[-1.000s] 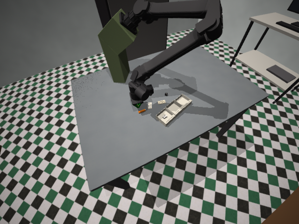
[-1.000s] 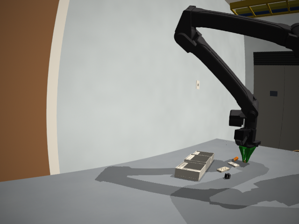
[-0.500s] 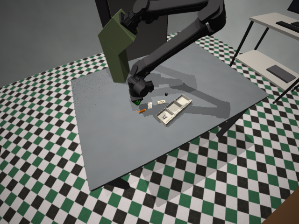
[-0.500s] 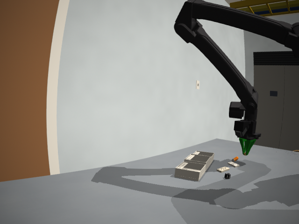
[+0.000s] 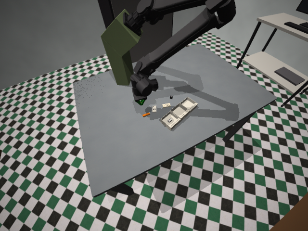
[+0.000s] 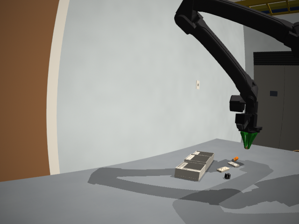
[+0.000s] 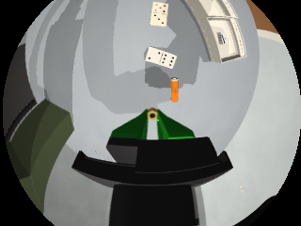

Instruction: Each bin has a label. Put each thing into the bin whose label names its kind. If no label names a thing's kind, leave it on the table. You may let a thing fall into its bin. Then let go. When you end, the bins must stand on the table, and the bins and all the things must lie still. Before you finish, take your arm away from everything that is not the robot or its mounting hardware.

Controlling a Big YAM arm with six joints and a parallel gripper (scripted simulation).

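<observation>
My gripper is now 23 cm to the right of the three joined white bins, 7 cm short of it and 5 cm above it. Round my hand: orange battery (6 cm below, 4 cm ahead, 2 cm to the left); black die (20 cm to the left, 8 cm behind, 6 cm below); brass nut (1 cm below).
</observation>
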